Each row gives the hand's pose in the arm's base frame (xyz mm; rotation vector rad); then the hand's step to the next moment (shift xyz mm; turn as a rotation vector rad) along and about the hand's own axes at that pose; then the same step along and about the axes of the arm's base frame.
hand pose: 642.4 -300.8 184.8 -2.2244 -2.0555 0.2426
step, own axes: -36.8 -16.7 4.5 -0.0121 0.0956 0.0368
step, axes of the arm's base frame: -19.9 -35.4 0.4 0.0859 -0.0211 -0.0531
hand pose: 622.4 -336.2 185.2 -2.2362 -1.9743 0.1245
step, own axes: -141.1 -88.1 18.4 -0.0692 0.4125 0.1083
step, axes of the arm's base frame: -107.2 -128.3 -8.8 0.3768 -0.1108 -0.1800
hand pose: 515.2 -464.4 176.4 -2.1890 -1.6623 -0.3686
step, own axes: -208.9 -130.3 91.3 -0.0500 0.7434 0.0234
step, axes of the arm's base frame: -183.3 -110.0 -152.5 0.7016 -0.2103 -0.1388
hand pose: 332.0 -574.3 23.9 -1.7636 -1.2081 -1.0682
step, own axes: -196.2 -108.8 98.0 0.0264 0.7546 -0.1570
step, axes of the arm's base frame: -122.9 52.3 -205.1 0.6877 -0.3490 -0.0007
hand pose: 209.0 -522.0 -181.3 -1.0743 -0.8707 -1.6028
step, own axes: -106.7 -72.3 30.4 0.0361 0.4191 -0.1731
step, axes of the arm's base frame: -49.0 81.7 -92.0 0.3593 -0.2788 -0.0106
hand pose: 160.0 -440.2 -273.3 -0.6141 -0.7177 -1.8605
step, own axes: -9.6 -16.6 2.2 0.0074 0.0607 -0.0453
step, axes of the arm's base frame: -11.7 12.8 -8.5 0.0494 -0.0562 -0.0141
